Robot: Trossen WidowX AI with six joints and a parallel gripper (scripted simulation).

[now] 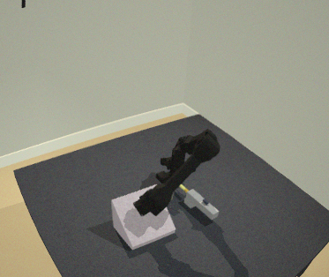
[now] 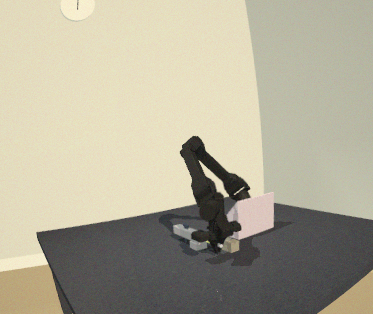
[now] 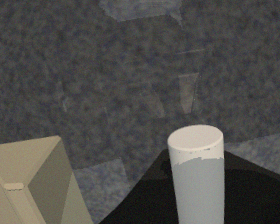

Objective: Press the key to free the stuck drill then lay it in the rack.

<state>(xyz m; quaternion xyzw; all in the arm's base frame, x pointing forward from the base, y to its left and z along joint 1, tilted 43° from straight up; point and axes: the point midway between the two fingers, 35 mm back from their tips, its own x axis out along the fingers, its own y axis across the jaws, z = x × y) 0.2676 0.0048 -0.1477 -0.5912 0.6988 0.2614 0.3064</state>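
Now: the drill 10 mm behind my gripper tip, 40 mm to the right of it and 30 mm above it. Also, from my gripper tip: white block (20 mm behind, 190 mm to the right, 30 mm above); then rack (80 mm behind, 10 mm to the right); then key (30 mm behind, 210 mm to the right, 40 mm above).
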